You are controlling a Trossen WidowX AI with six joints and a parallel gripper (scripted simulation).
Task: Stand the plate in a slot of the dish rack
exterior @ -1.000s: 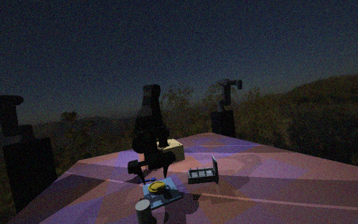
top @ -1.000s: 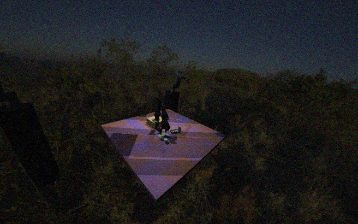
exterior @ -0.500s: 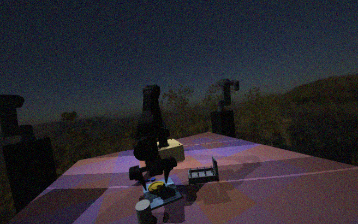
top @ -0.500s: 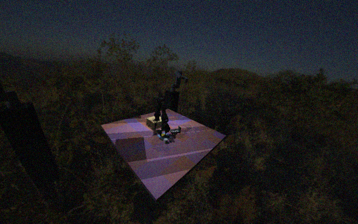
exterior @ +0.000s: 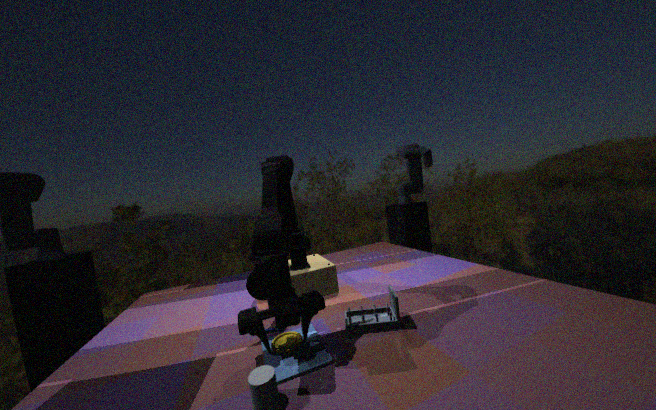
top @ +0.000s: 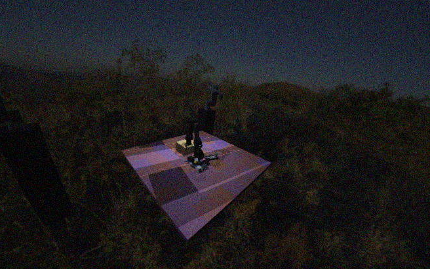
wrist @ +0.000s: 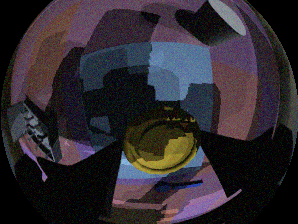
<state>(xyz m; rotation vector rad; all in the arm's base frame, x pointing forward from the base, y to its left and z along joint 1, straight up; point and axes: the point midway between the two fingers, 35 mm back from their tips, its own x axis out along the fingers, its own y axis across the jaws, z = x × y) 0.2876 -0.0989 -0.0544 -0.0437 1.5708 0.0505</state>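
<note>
The blue mat is 2 cm ahead of my gripper tip and 1 cm to the left of it. From my gripper tip the other things lie so: plate (1 cm above); dish rack (1 cm ahead, 21 cm to the left, 2 cm above).
</note>
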